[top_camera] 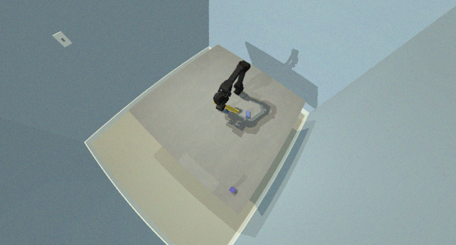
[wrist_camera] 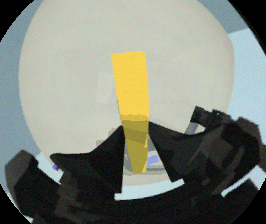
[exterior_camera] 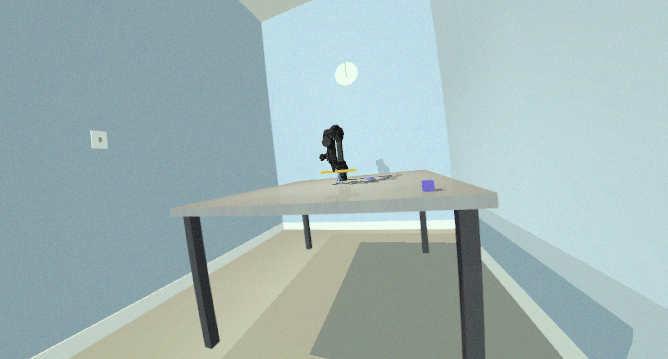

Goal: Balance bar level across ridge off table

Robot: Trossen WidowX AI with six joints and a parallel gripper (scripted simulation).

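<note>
My gripper tip is 10 mm past the yellow bar and 30 mm to the right of it. Round my gripper tip: blue block (120 mm behind, 210 mm to the left, 70 mm below); then purple cube (480 mm ahead, 480 mm to the left, 60 mm below).
</note>
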